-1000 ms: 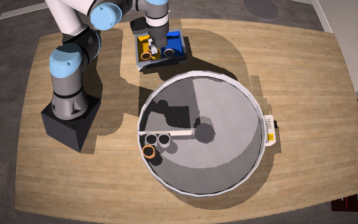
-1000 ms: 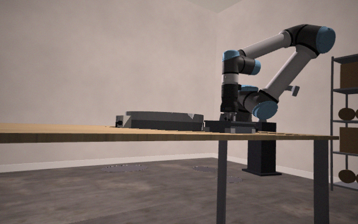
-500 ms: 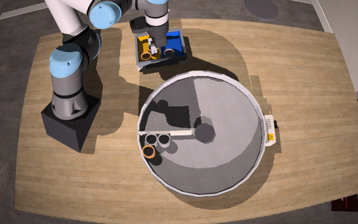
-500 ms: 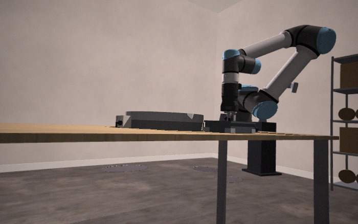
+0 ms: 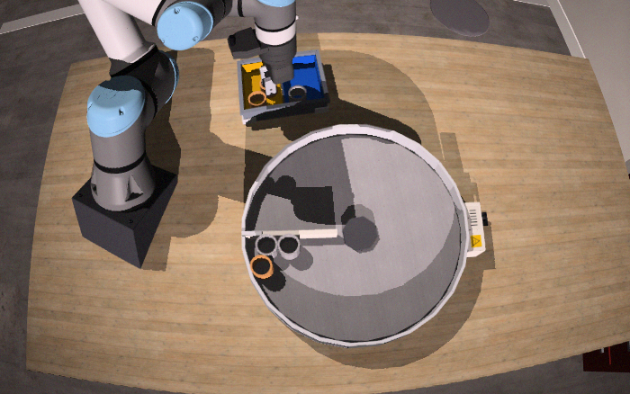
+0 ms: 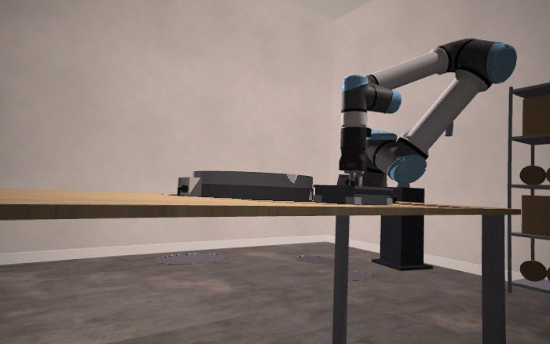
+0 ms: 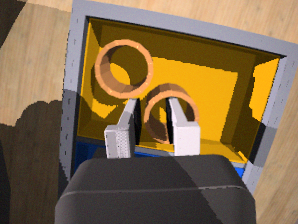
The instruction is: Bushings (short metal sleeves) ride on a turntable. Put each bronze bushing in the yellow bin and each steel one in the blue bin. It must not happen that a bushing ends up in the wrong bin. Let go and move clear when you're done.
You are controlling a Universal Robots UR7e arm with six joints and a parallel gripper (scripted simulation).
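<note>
My gripper is now 20 mm short of the bin, 20 mm to the right of it and 30 mm above it. Round my hand: turntable (220 mm ahead, 300 mm to the right).
</note>
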